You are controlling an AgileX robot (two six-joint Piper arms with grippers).
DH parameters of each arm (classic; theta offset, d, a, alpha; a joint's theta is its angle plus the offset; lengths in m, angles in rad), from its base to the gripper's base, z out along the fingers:
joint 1: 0 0.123 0 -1.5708
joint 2: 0.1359 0 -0.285 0
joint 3: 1.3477 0 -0.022 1.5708
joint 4: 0 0.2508 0 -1.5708
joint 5: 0 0 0.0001 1.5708
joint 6: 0 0.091 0 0
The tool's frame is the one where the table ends.
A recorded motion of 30 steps. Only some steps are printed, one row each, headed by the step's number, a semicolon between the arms.
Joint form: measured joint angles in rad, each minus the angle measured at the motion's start. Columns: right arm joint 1, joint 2, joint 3, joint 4, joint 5, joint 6; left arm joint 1, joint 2, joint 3, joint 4, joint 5, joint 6.
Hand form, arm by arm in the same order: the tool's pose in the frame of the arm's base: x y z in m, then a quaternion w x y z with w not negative. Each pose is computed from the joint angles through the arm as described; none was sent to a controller.
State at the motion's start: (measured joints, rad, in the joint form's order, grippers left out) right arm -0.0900 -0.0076 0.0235 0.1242 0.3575 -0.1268; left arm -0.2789 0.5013 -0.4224 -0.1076 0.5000 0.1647
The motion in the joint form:
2: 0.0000 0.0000 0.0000 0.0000 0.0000 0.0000; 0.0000 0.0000 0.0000 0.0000 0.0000 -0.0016
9: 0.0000 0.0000 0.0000 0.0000 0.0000 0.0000; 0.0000 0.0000 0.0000 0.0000 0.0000 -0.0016
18: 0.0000 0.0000 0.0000 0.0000 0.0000 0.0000; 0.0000 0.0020 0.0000 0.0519 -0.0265 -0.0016
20: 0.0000 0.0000 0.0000 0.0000 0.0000 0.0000; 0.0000 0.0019 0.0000 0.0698 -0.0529 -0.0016
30: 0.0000 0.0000 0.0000 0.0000 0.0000 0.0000; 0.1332 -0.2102 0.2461 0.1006 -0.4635 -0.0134
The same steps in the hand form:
2: 0.0533 -0.0008 0.1737 0.60002 0.01883 0.79966 -0.01278; 0.0965 -0.0325 0.2738 0.50946 0.16121 0.84184 -0.07597
9: 0.0533 -0.0008 0.1737 0.60002 0.01883 0.79966 -0.01278; 0.0965 -0.0325 0.2738 0.50946 0.16121 0.84184 -0.07597
18: 0.0533 -0.0008 0.1737 0.60002 0.01883 0.79966 -0.01278; 0.0985 -0.0306 0.2756 0.52176 0.17250 0.83372 -0.05409
20: 0.0533 -0.0008 0.1737 0.60002 0.01883 0.79966 -0.01278; 0.0997 -0.0301 0.2777 0.53353 0.17533 0.82607 -0.04698
30: 0.0533 -0.0008 0.1737 0.60002 0.01883 0.79966 -0.01278; 0.0818 -0.0120 0.2502 0.68408 0.10548 0.72174 -0.00057

